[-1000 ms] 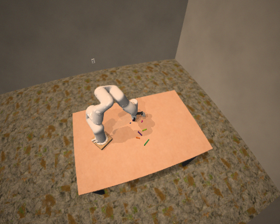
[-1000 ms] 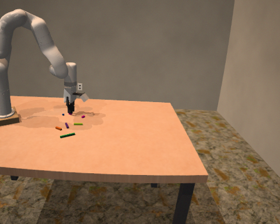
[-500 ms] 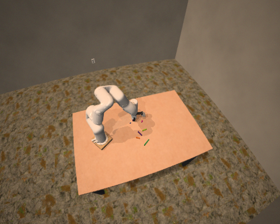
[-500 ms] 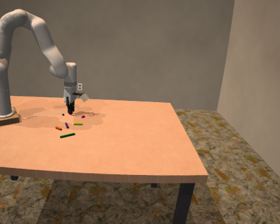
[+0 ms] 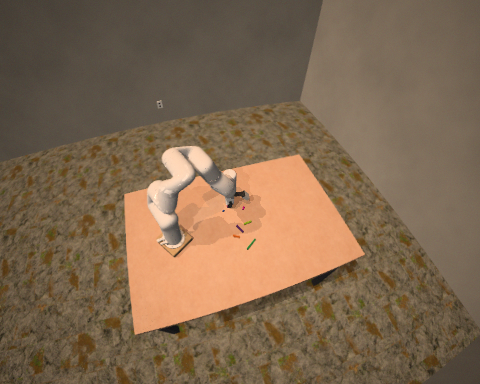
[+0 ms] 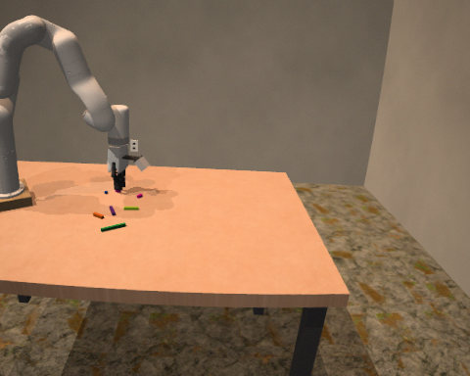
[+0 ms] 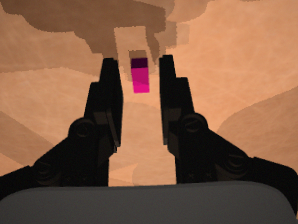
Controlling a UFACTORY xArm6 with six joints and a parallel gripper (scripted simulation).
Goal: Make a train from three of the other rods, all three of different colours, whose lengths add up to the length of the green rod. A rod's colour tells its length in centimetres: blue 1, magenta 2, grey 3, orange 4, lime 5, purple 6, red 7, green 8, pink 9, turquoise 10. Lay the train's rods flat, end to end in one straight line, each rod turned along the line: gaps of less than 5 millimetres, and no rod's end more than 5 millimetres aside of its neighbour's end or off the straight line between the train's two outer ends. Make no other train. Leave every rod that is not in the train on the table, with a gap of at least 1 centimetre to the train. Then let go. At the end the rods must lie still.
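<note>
My gripper is now 50 mm past the blue rod, 30 mm above it and 10 mm to the left of it. Also, from my hand: orange rod: 210 mm to the right, 70 mm behind, 30 mm below; then lime rod: 160 mm to the right, 40 mm ahead, 30 mm below; then purple rod: 170 mm to the right, 30 mm below, 30 mm behind.
</note>
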